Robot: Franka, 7 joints.
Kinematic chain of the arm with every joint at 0, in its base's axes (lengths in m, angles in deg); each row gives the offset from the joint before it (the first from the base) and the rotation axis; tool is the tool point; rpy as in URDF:
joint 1: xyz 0 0 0.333 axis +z
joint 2: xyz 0 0 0 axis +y
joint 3: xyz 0 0 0.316 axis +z
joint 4: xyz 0.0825 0 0 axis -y
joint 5: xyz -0.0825 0 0.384 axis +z
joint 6: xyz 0 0 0 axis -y
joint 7: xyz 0.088 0 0 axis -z
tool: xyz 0 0 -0.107 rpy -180 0 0
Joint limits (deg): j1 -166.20..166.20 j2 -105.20..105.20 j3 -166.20..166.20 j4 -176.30..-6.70 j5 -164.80..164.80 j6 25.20..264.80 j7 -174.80..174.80
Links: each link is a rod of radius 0.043 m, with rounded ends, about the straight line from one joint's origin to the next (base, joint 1, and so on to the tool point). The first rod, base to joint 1, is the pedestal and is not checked.
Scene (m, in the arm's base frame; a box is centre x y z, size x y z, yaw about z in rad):
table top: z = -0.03
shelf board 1: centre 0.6 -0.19 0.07 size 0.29 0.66 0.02 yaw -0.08
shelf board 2: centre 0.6 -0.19 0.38 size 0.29 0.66 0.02 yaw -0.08
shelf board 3: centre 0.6 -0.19 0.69 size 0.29 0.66 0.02 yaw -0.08
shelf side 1: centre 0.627 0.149 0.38 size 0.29 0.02 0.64 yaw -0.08
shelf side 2: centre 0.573 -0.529 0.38 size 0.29 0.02 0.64 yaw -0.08
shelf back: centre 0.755 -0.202 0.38 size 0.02 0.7 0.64 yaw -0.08
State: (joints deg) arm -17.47 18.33 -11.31 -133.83 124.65 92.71 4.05
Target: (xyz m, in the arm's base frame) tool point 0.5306 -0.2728 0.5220
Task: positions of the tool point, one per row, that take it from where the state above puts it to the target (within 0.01 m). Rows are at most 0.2 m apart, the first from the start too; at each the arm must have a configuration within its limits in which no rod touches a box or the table.
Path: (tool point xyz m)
1: 0.4099 -0.1845 0.2511
2: 0.3238 -0.1643 0.2490
3: 0.3419 -0.2205 0.3788
4: 0.3123 -0.2553 0.5220
5: 0.3791 -0.2755 0.5316
6: 0.4533 -0.2817 0.5318
7: 0.5306 -0.2728 0.5219

